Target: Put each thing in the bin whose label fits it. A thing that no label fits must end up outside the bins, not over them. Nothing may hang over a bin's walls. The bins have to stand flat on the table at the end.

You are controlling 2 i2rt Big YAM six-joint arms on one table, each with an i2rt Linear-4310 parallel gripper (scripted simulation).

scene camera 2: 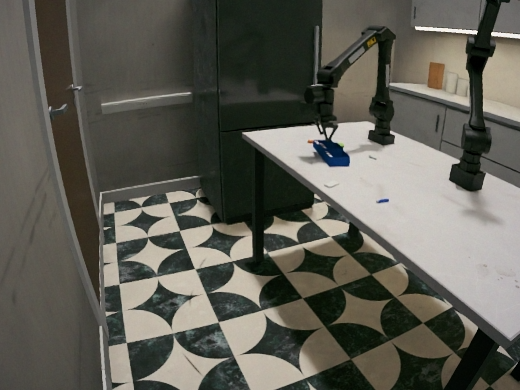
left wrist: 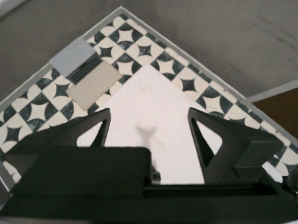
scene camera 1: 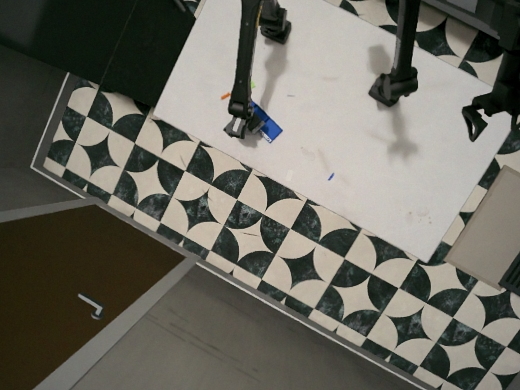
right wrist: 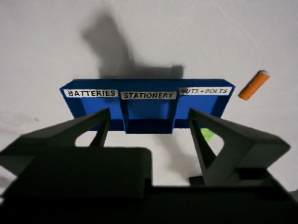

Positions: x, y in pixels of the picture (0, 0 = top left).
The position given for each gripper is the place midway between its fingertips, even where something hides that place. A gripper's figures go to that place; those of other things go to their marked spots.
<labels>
The right gripper (right wrist: 149, 112): 13 cm from the lens. A blue bin (right wrist: 138, 106) is 21 cm from the lens.
</labels>
